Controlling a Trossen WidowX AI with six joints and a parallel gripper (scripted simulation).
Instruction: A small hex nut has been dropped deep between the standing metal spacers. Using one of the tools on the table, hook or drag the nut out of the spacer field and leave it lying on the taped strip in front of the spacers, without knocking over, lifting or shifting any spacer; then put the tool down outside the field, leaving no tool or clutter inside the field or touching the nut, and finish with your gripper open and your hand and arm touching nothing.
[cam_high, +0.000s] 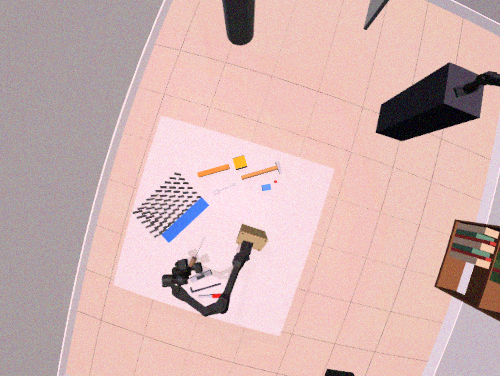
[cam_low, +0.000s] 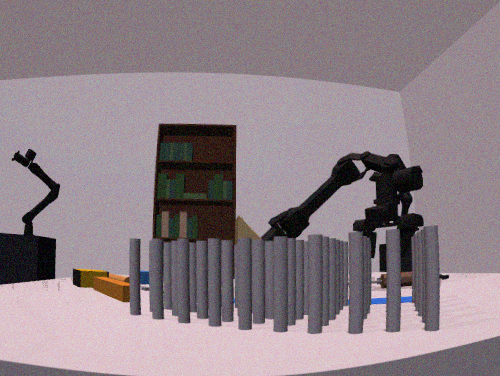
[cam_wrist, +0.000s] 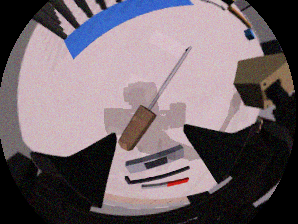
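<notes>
Right now my gripper tip is 11 cm to the right of the grey block, 7 cm past it and 6 cm above it. Also, from my gripper tip: red-handled tool 23 cm to the left, 18 cm behind, 7 cm below; then blue taped strip 25 cm to the right, 13 cm ahead, 8 cm below; then orange bar 64 cm to the right, 6 cm below, 2 cm ahead.
</notes>
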